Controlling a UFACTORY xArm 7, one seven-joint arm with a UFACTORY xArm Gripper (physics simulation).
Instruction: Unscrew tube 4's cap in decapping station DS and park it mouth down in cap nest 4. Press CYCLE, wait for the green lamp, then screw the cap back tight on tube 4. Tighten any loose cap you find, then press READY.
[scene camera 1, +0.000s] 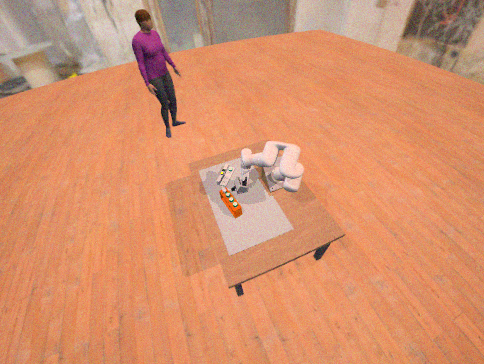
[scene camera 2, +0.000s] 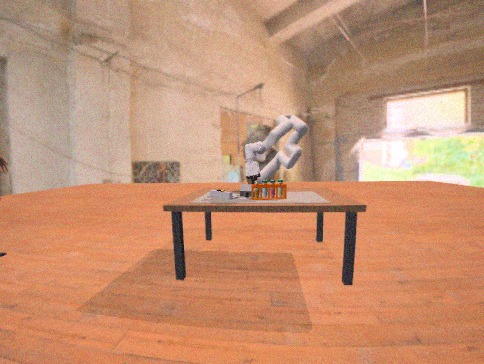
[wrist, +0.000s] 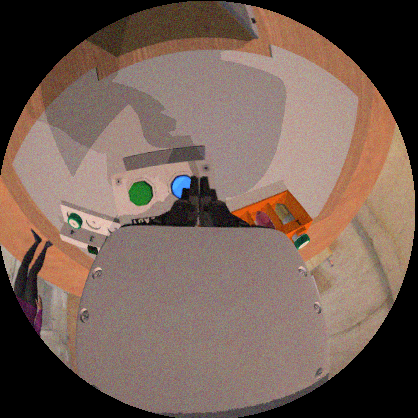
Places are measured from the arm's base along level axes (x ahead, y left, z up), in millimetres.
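Where they show: gripper, fingertip midpoint: (scene camera 1: 244, 184) (wrist: 197, 189); arm's base at its link origin: (scene camera 1: 278, 174) (scene camera 2: 260, 179).
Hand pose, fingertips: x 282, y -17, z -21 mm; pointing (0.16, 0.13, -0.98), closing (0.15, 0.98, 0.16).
Each offset is from my fingertips to the top centre of the thing. "*": to the spot under its first point. Level surfaces: height alone.
My gripper (scene camera 1: 244, 181) (scene camera 2: 252, 181) (wrist: 197, 189) is shut and empty, its tips low over the button panel {dx +18, dy -39, dz +14 mm} (scene camera 1: 242, 188) (wrist: 122, 204), at the edge of the bright blue CYCLE button {dx +0, dy -15, dz +2 mm} (wrist: 180, 186). Contact is hard to tell. The green READY button {dx -6, dy -60, dz +5 mm} (wrist: 140, 193) is beside it. A green-rimmed cap {dx +44, dy -255, dz -45 mm} (wrist: 75, 221) sits in nest 4 of the white nest block {dx +97, dy -207, dz -16 mm} (scene camera 1: 227, 177) (wrist: 72, 231). On that block a yellow lamp {dx +131, dy -207, dz -16 mm} (scene camera 1: 222, 173) looks lit; the green lamp {dx +107, dy -239, dz -17 mm} (wrist: 92, 249) looks dark. The orange rack {dx +145, dy +109, dz +33 mm} (scene camera 1: 238, 214) (scene camera 2: 270, 198) (wrist: 300, 213) holds tubes, several capped. Tube 4 and station DS cannot be told apart.
The panel stands between the nest block and the orange rack on the grey mat {dz -70 mm} (scene camera 1: 260, 230) (wrist: 320, 110). A small black block {* dx +83, dy -42, dz -67 mm} (scene camera 1: 233, 189) stands between panel and rack. The wooden table's edge (scene camera 2: 265, 208) lies beyond the mat. A person (scene camera 1: 152, 55) stands on the floor behind the table.
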